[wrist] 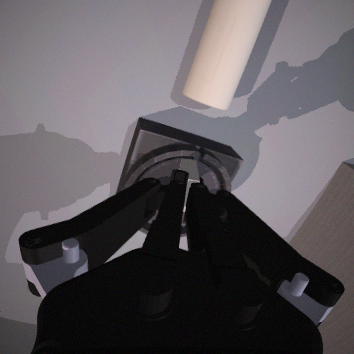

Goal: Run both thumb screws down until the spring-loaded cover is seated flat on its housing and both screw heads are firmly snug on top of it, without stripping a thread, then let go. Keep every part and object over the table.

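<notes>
The square dark grey housing with its round ring is in the middle of the wrist view, turned at an angle. The dark round cover shows in part inside the ring. My gripper is shut, with its fingertips over the ring and cover. A small pale grey flat piece shows at the fingertips; I cannot tell whether it is part of them. The fingers hide much of the cover. Neither thumb screw head can be made out, so their height and the seating of the cover cannot be told.
A cream cylinder lies beyond the housing at the top, above the grey table top. A brown-grey block or board is at the right edge. Shadows of the arm fall across the table on both sides.
</notes>
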